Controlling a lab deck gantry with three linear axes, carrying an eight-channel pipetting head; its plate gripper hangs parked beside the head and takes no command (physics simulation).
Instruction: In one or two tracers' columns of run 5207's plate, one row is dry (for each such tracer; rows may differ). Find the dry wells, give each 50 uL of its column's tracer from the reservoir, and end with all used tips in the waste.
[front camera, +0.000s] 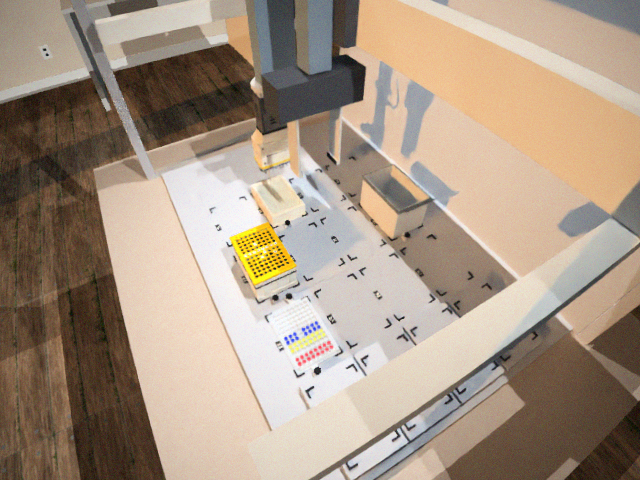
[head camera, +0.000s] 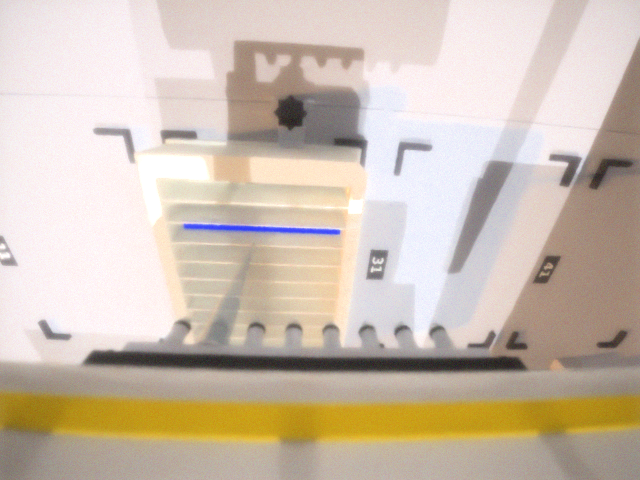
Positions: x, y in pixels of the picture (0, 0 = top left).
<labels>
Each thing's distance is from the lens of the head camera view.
pipette tip (head camera: 218, 330): 7 cm
</labels>
